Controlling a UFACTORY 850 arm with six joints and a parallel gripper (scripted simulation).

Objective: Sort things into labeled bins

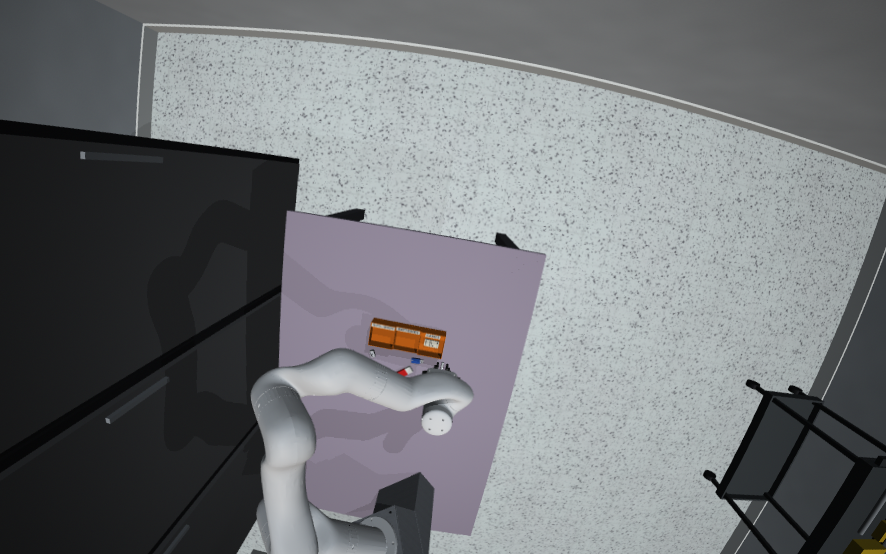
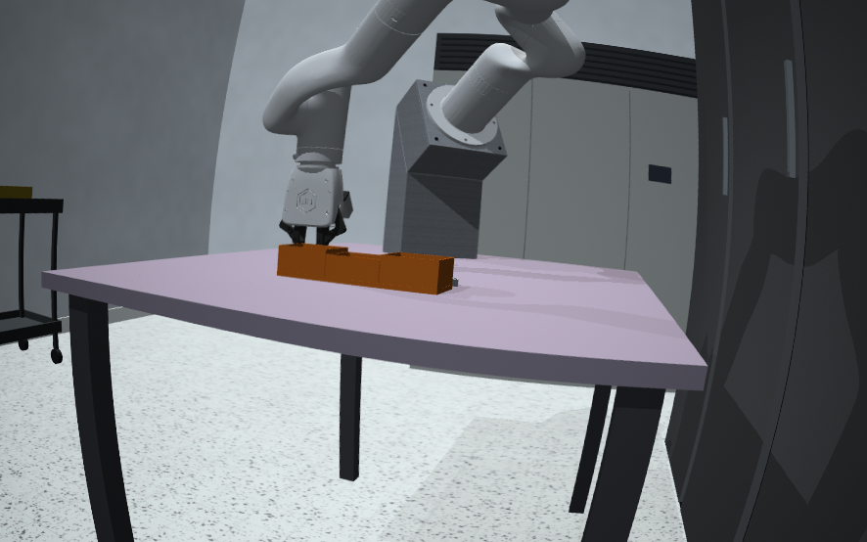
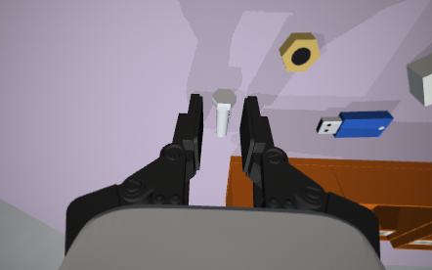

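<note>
Right now the grey bolt is 10 mm behind my hand and 20 mm below it. From my hand the other things lie so: white domino (50 mm ahead, 80 mm to the left, 10 mm below); then brass nut (60 mm behind, 10 mm to the left, 20 mm below); then blue USB stick (30 mm behind, 80 mm to the left, 20 mm below).
</note>
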